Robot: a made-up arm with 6 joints.
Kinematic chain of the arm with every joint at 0, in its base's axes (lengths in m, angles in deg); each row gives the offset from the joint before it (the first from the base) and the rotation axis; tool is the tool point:
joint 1: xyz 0 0 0.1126 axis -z
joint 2: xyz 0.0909 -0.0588 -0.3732 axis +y
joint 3: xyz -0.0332 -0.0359 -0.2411 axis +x
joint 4: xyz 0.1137 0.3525 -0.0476 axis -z
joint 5: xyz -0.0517 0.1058 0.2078 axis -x
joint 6: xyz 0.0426 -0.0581 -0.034 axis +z
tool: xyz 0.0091 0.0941 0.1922
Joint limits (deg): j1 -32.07..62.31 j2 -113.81..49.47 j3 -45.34..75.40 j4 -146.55..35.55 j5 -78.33..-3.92 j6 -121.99..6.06
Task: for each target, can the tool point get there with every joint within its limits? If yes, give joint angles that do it. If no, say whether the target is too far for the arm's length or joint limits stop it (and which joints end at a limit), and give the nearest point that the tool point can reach.
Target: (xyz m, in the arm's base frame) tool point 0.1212 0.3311 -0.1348
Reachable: yes | joints 8.21 -67.32 -0.16 -44.75 -13.01 -66.97
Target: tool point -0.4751 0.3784 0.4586
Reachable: no: joint limits stop it (at a limit: joint 1, joint 4, joint 5, joint 6) | nearest point -0.1365 0.2079 -0.0242 | short by 0.614 m
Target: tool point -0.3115 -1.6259 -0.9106
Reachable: no: too far | nearest point -0.0896 -0.4803 -0.2583 | short by 1.337 m
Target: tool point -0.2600 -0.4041 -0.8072
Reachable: no: joint limits stop it (at a limit: joint 2, joint 3, joint 5, joint 6) | nearest point -0.1737 -0.2699 -0.3908 | short by 0.446 m
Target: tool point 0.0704 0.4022 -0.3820
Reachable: yes | joints -12.08 12.11 -20.87 -54.17 -41.36 -23.62
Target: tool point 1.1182 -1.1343 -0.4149
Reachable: no: too far | nearest point 0.5246 -0.4052 -0.3157 | short by 0.945 m
